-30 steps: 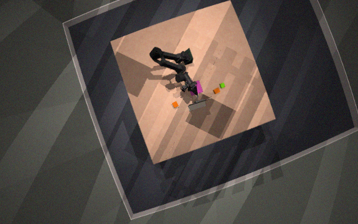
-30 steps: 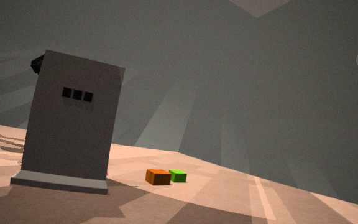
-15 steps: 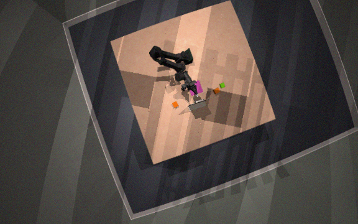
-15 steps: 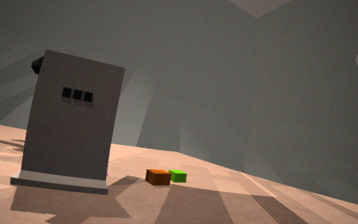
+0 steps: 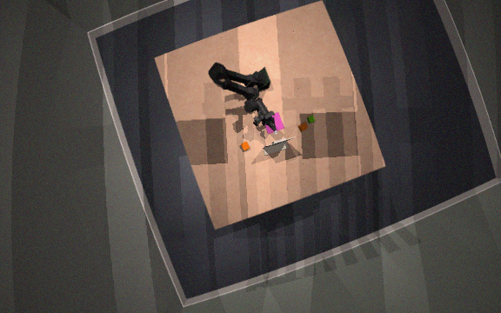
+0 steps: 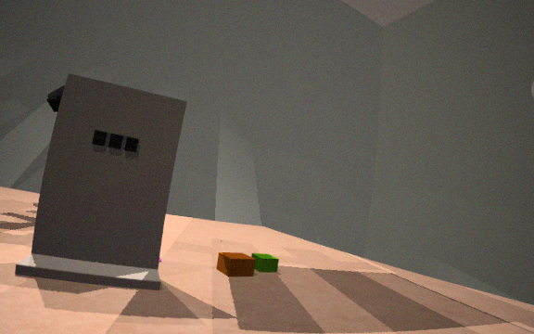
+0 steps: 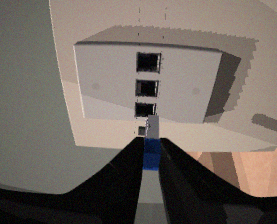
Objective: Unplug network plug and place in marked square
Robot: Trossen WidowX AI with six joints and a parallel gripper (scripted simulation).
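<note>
Right now my gripper tip is 7 cm past the magenta marked square, 4 cm to the right of it and 17 cm above it. From my gripper tip the other things lie so: grey upright panel (8 cm ahead, 1 cm to the right, 6 cm below); then green block (29 cm to the left, 16 cm below); then blue network plug (right at my gripper tip).
</note>
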